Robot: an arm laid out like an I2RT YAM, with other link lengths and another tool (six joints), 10 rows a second.
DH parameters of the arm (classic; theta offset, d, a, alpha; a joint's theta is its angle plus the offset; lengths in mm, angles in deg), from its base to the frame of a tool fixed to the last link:
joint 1: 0 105.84 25.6 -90
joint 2: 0 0 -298.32 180
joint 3: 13.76 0 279.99 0
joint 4: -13.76 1.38 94.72 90
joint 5: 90 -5.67 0 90
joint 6: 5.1 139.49 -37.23 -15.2
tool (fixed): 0 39.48 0 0
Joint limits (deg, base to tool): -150..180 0..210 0..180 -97..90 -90..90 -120..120
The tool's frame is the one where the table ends.
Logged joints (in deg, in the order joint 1, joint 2, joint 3, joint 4, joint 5, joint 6), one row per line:
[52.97 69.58 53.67 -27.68 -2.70 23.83]
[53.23 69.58 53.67 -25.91 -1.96 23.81]
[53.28 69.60 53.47 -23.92 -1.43 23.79]
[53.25 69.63 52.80 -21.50 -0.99 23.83]
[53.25 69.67 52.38 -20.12 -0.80 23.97]
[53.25 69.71 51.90 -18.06 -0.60 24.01]
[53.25 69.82 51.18 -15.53 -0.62 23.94]
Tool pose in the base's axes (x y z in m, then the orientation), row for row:
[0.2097 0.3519 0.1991 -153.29 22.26 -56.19]
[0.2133 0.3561 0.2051 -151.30 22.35 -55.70]
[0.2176 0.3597 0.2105 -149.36 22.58 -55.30]
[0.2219 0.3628 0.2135 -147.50 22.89 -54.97]
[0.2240 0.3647 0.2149 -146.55 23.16 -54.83]
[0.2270 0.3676 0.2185 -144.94 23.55 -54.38]
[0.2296 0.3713 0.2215 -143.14 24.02 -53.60]
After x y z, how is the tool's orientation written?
As angles about the fixed x, y, z axes (roll, pitch, yaw), in degrees.
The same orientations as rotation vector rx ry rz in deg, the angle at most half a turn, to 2 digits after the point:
[-125.62 74.79 9.02]
[-124.23 73.89 7.96]
[-122.72 73.10 7.09]
[-121.18 72.42 6.35]
[-120.31 72.11 6.10]
[-119.00 71.38 5.69]
[-117.67 70.30 5.42]

